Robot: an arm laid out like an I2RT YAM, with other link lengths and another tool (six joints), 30 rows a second.
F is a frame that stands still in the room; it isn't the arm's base.
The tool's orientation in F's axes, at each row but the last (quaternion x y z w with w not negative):
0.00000, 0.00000, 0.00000, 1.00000
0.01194, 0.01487, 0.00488, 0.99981
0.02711, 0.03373, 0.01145, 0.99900
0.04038, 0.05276, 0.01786, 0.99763
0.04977, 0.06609, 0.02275, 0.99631
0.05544, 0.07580, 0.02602, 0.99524
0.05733, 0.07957, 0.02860, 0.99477
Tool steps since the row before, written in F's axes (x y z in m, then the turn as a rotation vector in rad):
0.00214, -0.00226, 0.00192, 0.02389, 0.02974, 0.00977
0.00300, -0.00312, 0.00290, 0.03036, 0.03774, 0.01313
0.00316, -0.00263, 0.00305, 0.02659, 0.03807, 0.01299
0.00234, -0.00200, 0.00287, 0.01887, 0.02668, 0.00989
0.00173, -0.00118, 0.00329, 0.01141, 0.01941, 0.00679
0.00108, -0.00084, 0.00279, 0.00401, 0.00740, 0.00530
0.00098, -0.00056, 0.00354, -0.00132, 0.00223, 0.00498
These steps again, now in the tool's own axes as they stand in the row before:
0.00214, -0.00226, 0.00192, 0.02389, 0.02974, 0.00977
0.00288, -0.00308, 0.00306, 0.03034, 0.03776, 0.01313
0.00288, -0.00252, 0.00339, 0.02660, 0.03816, 0.01272
0.00195, -0.00183, 0.00325, 0.01879, 0.02680, 0.00972
0.00123, -0.00090, 0.00359, 0.01143, 0.01955, 0.00636
0.00060, -0.00056, 0.00300, 0.00362, 0.00778, 0.00504
0.00038, -0.00018, 0.00369, -0.00193, 0.00287, 0.00443

